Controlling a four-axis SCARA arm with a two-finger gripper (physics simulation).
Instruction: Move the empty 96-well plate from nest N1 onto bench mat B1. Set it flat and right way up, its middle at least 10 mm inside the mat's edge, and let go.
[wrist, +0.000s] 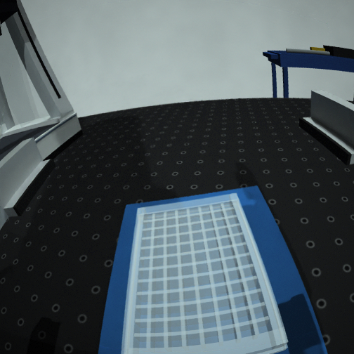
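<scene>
The clear 96-well plate (195, 270) lies flat, with its well grid facing up, on the blue bench mat (268, 245). Blue mat shows along its left, far and right sides; the near ends of plate and mat run out of view at the bottom. My gripper (171, 123) is open and empty. Its two grey fingers with dark lower edges stand wide apart at the left and right of the view, above the plate and clear of its sides. Nest N1 does not show in the wrist view.
A dark bench top (200, 145) with rows of small ringed holes surrounds the mat. A grey framed machine (60, 135) stands at the upper left. A blue table (315, 60) with several items on it stands far off at the upper right. Dark shadows fall on the mat's right part.
</scene>
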